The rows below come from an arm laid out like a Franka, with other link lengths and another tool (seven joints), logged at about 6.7 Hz.
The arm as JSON. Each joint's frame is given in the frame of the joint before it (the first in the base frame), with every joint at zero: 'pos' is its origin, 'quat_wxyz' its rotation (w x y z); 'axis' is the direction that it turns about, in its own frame. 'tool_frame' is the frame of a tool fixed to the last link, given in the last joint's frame.
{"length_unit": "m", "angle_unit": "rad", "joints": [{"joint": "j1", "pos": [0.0, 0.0, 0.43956], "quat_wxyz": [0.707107, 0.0, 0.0, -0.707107], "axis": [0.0, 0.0, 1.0]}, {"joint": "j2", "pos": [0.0, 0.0, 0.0], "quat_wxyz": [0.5, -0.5, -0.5, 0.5], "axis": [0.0, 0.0, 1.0]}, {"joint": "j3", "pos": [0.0, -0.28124, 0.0], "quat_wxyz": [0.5, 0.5, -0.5, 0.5], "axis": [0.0, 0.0, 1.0]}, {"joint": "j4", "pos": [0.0, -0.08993, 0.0], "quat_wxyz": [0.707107, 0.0, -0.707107, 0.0], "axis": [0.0, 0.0, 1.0]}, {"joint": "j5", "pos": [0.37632, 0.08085, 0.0], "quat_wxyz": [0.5, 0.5, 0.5, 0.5], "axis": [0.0, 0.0, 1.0]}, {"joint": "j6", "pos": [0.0, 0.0, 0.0], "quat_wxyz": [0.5, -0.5, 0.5, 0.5], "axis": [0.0, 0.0, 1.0]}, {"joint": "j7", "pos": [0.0, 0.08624, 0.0], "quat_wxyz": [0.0, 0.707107, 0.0, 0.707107], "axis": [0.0, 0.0, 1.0]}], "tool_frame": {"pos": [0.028, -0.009, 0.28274], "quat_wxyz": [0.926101, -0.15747, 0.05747, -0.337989]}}
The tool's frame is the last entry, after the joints.
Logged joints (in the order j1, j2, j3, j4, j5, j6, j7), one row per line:
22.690, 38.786, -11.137, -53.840, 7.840, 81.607, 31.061
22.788, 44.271, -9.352, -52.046, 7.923, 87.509, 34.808
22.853, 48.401, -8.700, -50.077, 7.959, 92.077, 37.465
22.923, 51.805, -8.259, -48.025, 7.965, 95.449, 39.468
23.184, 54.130, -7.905, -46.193, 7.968, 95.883, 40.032
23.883, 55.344, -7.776, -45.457, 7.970, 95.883, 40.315
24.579, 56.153, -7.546, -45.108, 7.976, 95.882, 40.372
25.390, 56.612, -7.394, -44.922, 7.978, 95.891, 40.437
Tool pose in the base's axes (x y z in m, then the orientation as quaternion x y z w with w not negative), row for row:
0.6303, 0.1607, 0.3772, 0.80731, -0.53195, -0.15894, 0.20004
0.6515, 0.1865, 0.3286, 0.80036, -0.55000, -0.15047, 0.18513
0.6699, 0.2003, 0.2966, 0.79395, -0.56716, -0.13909, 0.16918
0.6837, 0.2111, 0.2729, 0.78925, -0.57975, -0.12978, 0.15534
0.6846, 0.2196, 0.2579, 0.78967, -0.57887, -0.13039, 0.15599
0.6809, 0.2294, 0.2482, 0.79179, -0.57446, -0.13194, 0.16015
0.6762, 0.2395, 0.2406, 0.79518, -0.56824, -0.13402, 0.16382
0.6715, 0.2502, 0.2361, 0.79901, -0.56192, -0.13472, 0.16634
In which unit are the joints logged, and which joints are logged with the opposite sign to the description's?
The joints are logged in degrees. Opposite sign: none.
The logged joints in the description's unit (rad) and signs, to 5 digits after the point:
0.39602, 0.67694, -0.19438, -0.93969, 0.13683, 1.42431, 0.54212
0.39773, 0.77267, -0.16322, -0.90837, 0.13828, 1.52732, 0.60751
0.39886, 0.84476, -0.15184, -0.87401, 0.13891, 1.60705, 0.65389
0.40008, 0.90417, -0.14415, -0.83819, 0.13902, 1.66590, 0.68885
0.40464, 0.94475, -0.13797, -0.80622, 0.13907, 1.67347, 0.69869
0.41684, 0.96594, -0.13572, -0.79337, 0.13910, 1.67347, 0.70363
0.42898, 0.98005, -0.13170, -0.78728, 0.13921, 1.67346, 0.70462
0.44314, 0.98807, -0.12905, -0.78404, 0.13924, 1.67361, 0.70576

